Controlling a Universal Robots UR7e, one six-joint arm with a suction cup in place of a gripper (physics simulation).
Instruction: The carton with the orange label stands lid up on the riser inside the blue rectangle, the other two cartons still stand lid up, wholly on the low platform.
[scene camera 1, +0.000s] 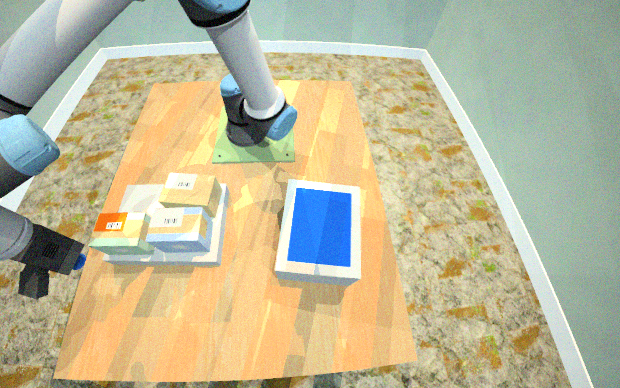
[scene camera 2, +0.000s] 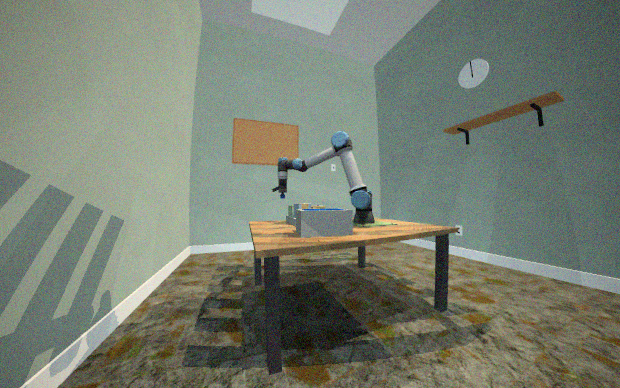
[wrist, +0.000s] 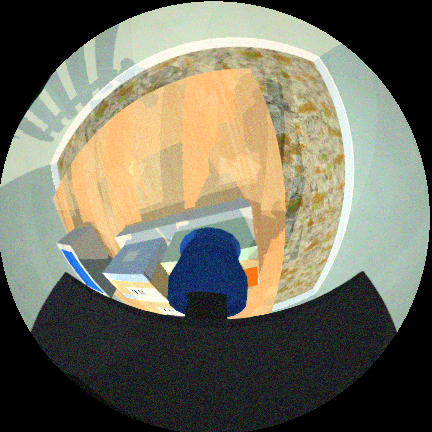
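Where they show: hand, tool point: (scene camera 1: 77, 261) (scene camera 2: 282, 198) (wrist: 209, 253); arm's base, link origin: (scene camera 1: 247, 131) (scene camera 2: 363, 222).
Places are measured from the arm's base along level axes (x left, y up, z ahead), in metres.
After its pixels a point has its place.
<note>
The carton with the orange label (scene camera 1: 111, 221) {x -0.221, y 0.122, z 0.462 m} (wrist: 250, 276) {x -0.250, y 0.122, z 0.473 m} stands lid up at the left of the low platform (scene camera 1: 162, 260) {x -0.093, y 0.040, z 0.518 m} (wrist: 185, 220) {x -0.149, y 0.040, z 0.530 m}. A blue-sided carton (scene camera 1: 179, 241) {x -0.016, y 0.132, z 0.482 m} (wrist: 135, 257) {x -0.055, y 0.097, z 0.490 m} stands lid up beside it, and a tan carton (scene camera 1: 192, 195) {x -0.035, y 0.121, z 0.354 m} stands lid up behind that one. The white riser (scene camera 1: 283, 225) {x 0.216, y 0.113, z 0.394 m} (scene camera 2: 325, 223) {x 0.411, y 0.053, z 0.384 m} (wrist: 85, 237) {x 0.215, y 0.044, z 0.489 m} stands apart to the right, with the blue rectangle (scene camera 1: 320, 227) {x 0.308, y 0.113, z 0.385 m} (wrist: 81, 271) {x 0.280, y 0.113, z 0.385 m} on its top and no carton on it. My suction cup (scene camera 1: 79, 261) (scene camera 2: 282, 196) (wrist: 210, 245) is open, carries nothing and hangs above carton height. In the wrist view it hides part of the orange-labelled carton.
The arm's base stands on a green plate (scene camera 1: 254, 156) {x 0.057, y 0.000, z 0.111 m} at the back of the wooden table (scene camera 1: 215, 320) {x 0.076, y -0.007, z 0.636 m} (scene camera 2: 300, 242) {x 0.509, y -0.007, z 0.509 m} (wrist: 210, 110) {x -0.206, y -0.007, z 0.729 m}. The upper arm and forearm reach across the upper left of scene camera 1. A wall shelf (scene camera 2: 505, 114) is high on the right wall.
</note>
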